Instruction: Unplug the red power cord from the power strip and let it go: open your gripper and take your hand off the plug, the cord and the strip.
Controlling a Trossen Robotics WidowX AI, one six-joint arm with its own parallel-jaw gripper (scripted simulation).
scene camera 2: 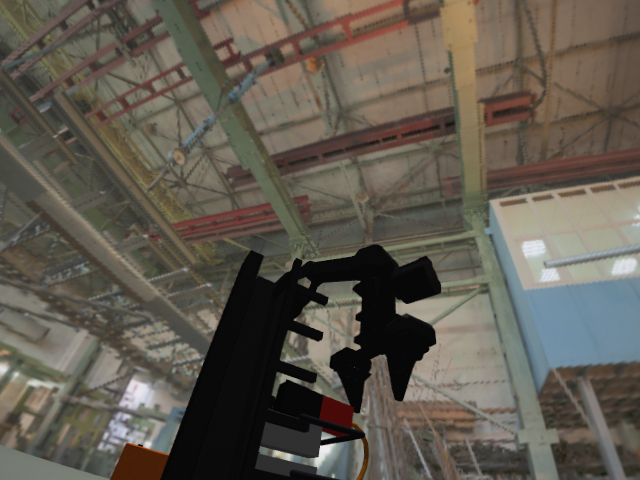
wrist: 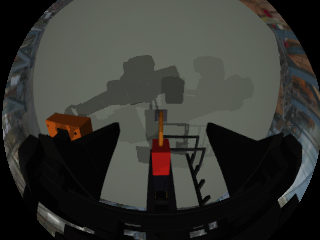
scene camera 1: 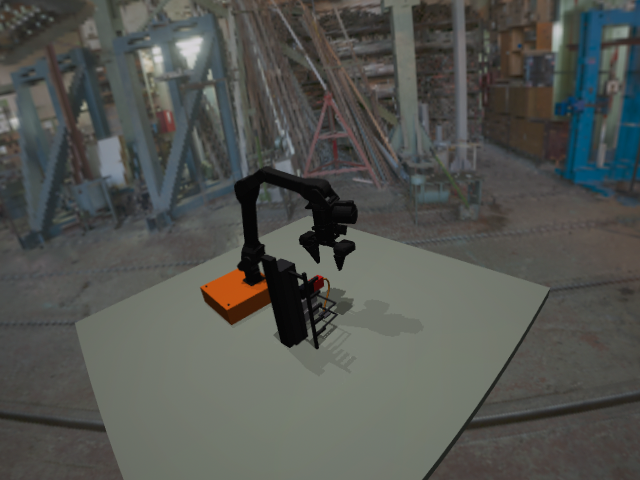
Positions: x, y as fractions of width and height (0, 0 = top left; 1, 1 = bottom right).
Labels:
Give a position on a red plug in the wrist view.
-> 0.50, 0.65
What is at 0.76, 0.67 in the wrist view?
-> My gripper.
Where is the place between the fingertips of my gripper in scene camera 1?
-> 0.51, 0.56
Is my gripper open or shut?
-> Open.

